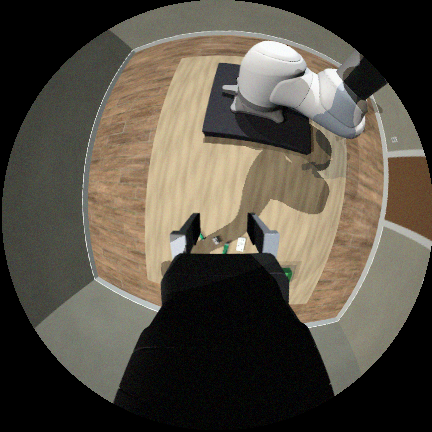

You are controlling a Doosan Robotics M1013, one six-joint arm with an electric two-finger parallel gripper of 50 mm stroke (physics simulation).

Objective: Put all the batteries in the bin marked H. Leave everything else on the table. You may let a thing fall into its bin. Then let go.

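Frame: origin at the arm's base, x left, y down, z back, level; centimetres.
Where they show: gripper, between the fingertips: [223,222]; arm's base, origin of its link: [258,97].
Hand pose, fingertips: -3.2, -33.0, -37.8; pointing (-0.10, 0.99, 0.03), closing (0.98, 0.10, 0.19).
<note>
Things, the pixels of their top centre, and the offset from my fingertips, as dx, dy, dz. Level surfaces: height alone.
- small green battery-like cylinder, centre of its top: [224,249] +1.2, +35.1, -18.6
- small green thing, centre of its top: [199,234] -8.8, +35.5, -15.3
- green bin, centre of its top: [258,281] +16.4, +32.6, -28.2
- small grey metal piece, centre of its top: [215,240] -2.8, +35.4, -16.1
- white block with dark marks, centre of its top: [240,244] +6.1, +35.8, -15.7
- wooden table, height of its surface: dy +36.5
My gripper [223,222] is open and empty, high above the table. A small green battery-like cylinder [226,248] lies on the table, low between the fingers and close to the gripper body's edge. Another small green thing [201,236] shows beside the left finger, which partly hides it; it looks like a second battery. Part of a green bin [287,273] shows at the right edge of the gripper body, which hides the rest. No letter H can be read.
A small grey metal piece [216,240] and a white block with dark marks [240,244] lie near the green cylinder on the wooden table [175,165]. The white arm [272,75] stands on a black base plate [220,117] at the back; its shadow crosses the table.
</note>
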